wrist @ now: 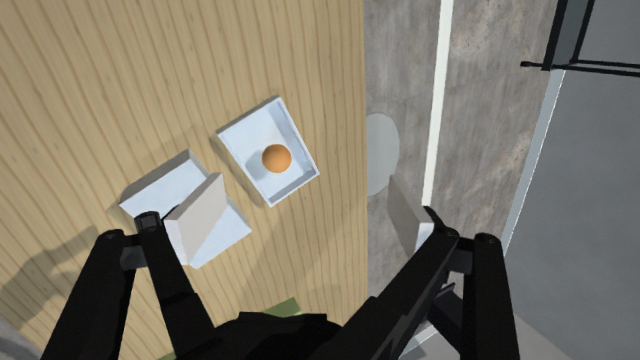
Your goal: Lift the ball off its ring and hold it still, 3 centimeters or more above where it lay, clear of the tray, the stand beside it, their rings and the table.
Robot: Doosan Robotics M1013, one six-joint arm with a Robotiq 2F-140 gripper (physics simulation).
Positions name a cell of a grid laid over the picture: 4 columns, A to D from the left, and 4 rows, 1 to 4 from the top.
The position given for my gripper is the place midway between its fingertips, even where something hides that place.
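Note:
White tray (B2) visible. White stand (B3), my gripper (B3) visible too.

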